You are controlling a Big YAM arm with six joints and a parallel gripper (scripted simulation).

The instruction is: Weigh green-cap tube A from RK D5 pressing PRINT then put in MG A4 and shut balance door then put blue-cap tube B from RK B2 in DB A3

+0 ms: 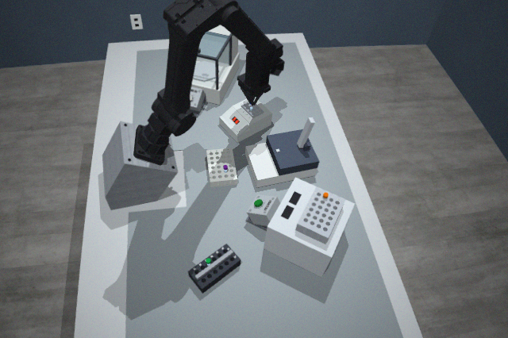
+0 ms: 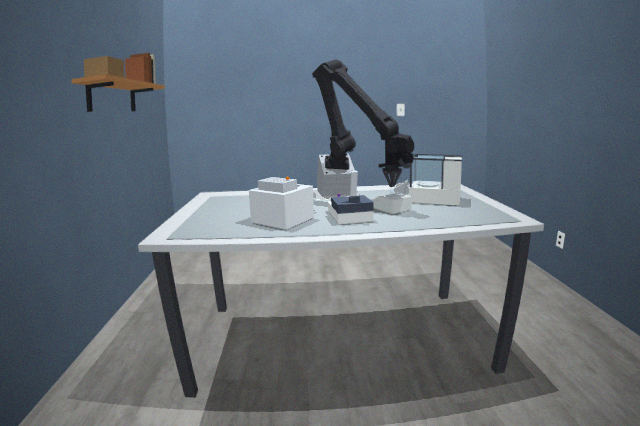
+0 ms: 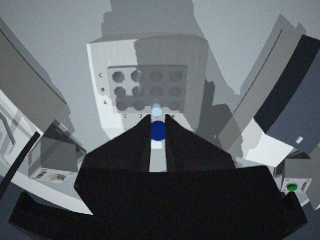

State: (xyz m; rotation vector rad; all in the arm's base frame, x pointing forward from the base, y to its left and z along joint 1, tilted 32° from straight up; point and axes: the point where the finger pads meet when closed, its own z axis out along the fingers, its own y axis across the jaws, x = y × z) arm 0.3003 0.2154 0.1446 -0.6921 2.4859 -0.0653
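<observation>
The tube B is 20 mm below my hand. Round my hand: white tube rack (110 mm behind, 200 mm to the right, 90 mm below); then balance door (180 mm behind, 180 mm to the left, 100 mm above); then dry block DB (20 mm behind, 80 mm below).
</observation>
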